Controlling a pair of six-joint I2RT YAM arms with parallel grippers.
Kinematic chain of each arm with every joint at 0, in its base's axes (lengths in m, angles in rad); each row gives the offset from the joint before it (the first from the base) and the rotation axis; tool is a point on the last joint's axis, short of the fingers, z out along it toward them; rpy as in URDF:
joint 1: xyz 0 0 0.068 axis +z
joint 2: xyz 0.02 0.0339 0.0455 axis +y
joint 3: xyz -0.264 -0.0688 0 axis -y
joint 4: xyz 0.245 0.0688 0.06 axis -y
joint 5: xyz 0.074 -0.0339 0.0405 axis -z
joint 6: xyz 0.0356 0 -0.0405 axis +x
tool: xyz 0 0 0 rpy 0 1.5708 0
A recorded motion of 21 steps. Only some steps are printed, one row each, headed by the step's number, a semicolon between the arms.
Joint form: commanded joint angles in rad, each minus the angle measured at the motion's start. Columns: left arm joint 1, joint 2, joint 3, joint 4, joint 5, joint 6; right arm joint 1, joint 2, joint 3, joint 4, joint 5, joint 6.
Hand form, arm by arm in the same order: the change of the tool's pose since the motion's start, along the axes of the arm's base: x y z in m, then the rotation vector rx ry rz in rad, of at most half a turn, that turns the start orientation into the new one. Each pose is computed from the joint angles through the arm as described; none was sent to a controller.
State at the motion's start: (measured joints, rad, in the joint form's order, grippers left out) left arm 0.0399 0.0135 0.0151 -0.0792 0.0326 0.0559; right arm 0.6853 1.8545 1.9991 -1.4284 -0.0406 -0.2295
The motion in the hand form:
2: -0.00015 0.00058 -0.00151 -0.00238 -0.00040 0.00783; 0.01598 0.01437 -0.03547 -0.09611 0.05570 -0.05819
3: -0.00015 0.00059 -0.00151 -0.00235 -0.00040 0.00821; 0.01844 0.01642 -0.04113 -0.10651 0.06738 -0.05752
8: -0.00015 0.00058 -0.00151 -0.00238 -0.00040 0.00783; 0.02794 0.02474 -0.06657 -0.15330 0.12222 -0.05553
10: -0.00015 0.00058 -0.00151 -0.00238 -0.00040 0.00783; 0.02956 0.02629 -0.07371 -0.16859 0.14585 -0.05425
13: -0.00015 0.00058 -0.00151 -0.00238 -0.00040 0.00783; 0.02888 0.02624 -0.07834 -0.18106 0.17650 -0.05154
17: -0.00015 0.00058 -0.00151 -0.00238 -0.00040 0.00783; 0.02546 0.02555 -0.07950 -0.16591 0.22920 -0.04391
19: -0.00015 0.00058 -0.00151 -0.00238 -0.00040 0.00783; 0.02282 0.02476 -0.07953 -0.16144 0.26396 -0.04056
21: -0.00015 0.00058 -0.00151 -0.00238 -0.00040 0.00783; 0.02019 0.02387 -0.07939 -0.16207 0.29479 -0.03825
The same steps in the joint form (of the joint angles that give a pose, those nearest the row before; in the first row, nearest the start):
2: 0.0042 -0.0077 -0.0057 -0.0016 -0.0034 -0.0027; 0.0076 0.0961 -0.0069 -0.0004 0.0530 0.0549
3: 0.0042 -0.0077 -0.0057 -0.0016 -0.0038 -0.0027; 0.0076 0.1118 -0.0069 -0.0004 0.0530 0.0546
8: 0.0042 -0.0077 -0.0057 -0.0016 -0.0034 -0.0027; 0.0084 0.1804 -0.0068 -0.0038 0.0519 0.0549
10: 0.0042 -0.0077 -0.0057 -0.0016 -0.0034 -0.0027; 0.0084 0.1992 -0.0069 -0.0130 0.0477 0.0549
13: 0.0042 -0.0077 -0.0057 -0.0016 -0.0034 -0.0027; 0.0084 0.2090 -0.0099 -0.0313 0.0366 0.0546
17: 0.0042 -0.0077 -0.0057 -0.0016 -0.0034 -0.0027; 0.0084 0.2091 -0.0145 -0.0565 -0.0099 0.0542
19: 0.0042 -0.0077 -0.0057 -0.0016 -0.0034 -0.0027; 0.0088 0.2090 -0.0149 -0.0793 -0.0362 0.0545
21: 0.0042 -0.0077 -0.0057 -0.0016 -0.0034 -0.0027; 0.0095 0.2090 -0.0149 -0.1030 -0.0561 0.0549

